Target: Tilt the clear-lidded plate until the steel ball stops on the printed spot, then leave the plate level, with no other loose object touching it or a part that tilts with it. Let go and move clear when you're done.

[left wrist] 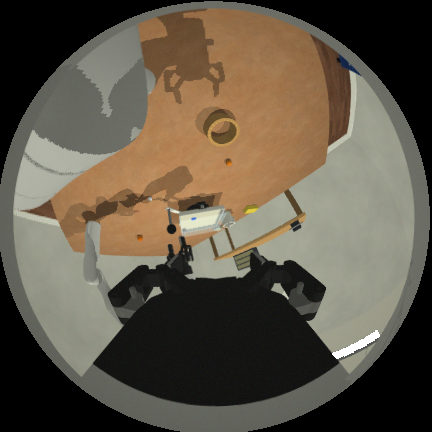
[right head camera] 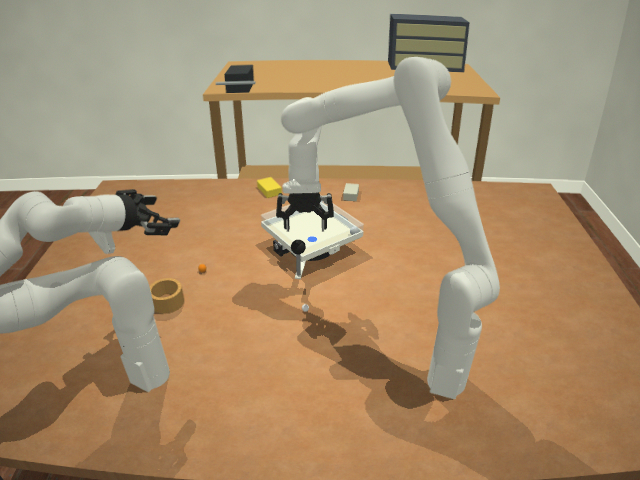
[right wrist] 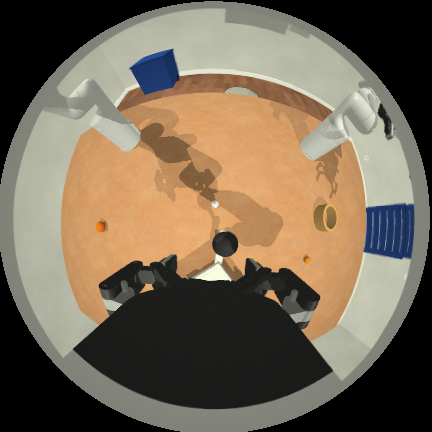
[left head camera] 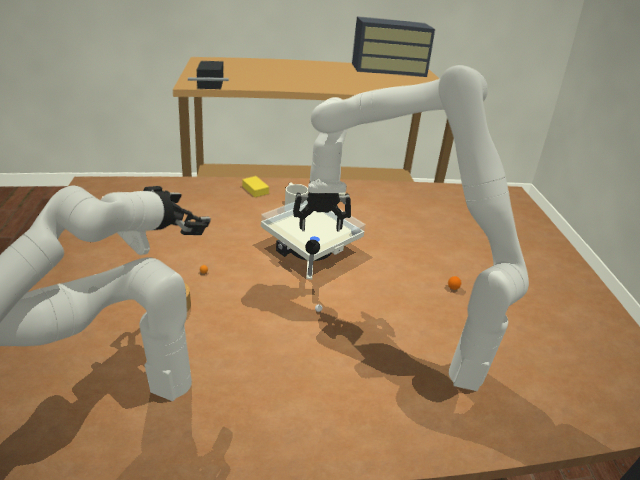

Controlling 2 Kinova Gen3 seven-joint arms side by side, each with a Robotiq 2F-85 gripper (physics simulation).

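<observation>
The clear-lidded plate (left head camera: pixel 285 239) (right head camera: pixel 336 245) (left wrist: pixel 207 221) sits on its dark base, its right corner looking slightly lower. A blue printed spot (left head camera: pixel 314 239) (right head camera: pixel 312 239) (left wrist: pixel 194 218) shows near its front. A grey ball (right head camera: pixel 354 230) shows in its right corner, away from the spot. A black knob (left head camera: pixel 312 246) (right head camera: pixel 298 246) (left wrist: pixel 171 229) (right wrist: pixel 225 244) stands on an arm at the front corner. My right gripper (left head camera: pixel 321 226) (right head camera: pixel 305 226) (right wrist: pixel 210 264) is open, pointing down over the plate; contact is unclear. My left gripper (left head camera: pixel 192 209) (right head camera: pixel 165 210) (left wrist: pixel 215 261) is open, left of the plate.
A small pale ball (left head camera: pixel 318 308) (right head camera: pixel 305 307) (right wrist: pixel 215 204) lies in front of the plate. A mug (left head camera: pixel 295 192), yellow block (left head camera: pixel 255 186) (right head camera: pixel 269 187) and grey block (right head camera: pixel 351 191) stand behind it. Orange balls (left head camera: pixel 203 269) (left head camera: pixel 454 283) and a wooden ring (right head camera: pixel 168 306) lie on the table.
</observation>
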